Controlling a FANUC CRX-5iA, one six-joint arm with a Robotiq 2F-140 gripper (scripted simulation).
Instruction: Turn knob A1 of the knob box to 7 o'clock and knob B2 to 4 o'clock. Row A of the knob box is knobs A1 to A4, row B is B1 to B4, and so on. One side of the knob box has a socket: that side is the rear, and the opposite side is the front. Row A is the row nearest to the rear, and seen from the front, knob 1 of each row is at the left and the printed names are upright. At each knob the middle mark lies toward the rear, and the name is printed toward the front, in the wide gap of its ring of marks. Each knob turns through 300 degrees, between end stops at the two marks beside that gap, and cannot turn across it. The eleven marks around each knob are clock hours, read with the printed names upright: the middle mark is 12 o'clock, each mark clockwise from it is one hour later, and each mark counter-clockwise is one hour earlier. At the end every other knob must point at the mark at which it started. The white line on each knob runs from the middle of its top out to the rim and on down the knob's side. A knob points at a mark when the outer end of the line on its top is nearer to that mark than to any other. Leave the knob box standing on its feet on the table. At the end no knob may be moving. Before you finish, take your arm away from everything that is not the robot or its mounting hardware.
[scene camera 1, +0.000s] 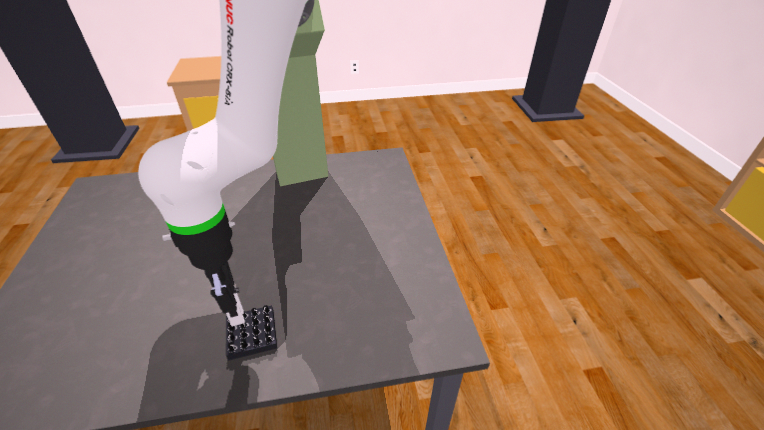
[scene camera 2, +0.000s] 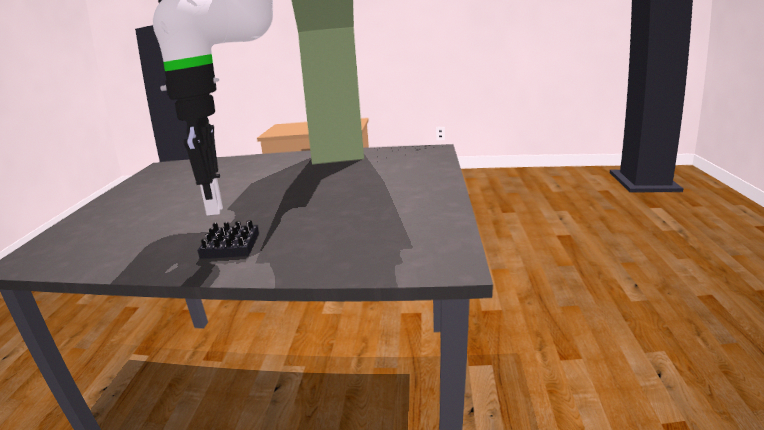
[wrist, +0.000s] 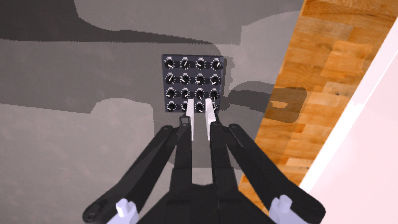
Labels:
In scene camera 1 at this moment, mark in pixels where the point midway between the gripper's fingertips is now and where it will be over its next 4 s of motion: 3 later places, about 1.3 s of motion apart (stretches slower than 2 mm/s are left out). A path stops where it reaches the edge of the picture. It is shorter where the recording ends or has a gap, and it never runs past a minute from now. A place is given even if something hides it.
The gripper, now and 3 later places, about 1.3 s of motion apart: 237, 318; 241, 327; 243, 332; 239, 324

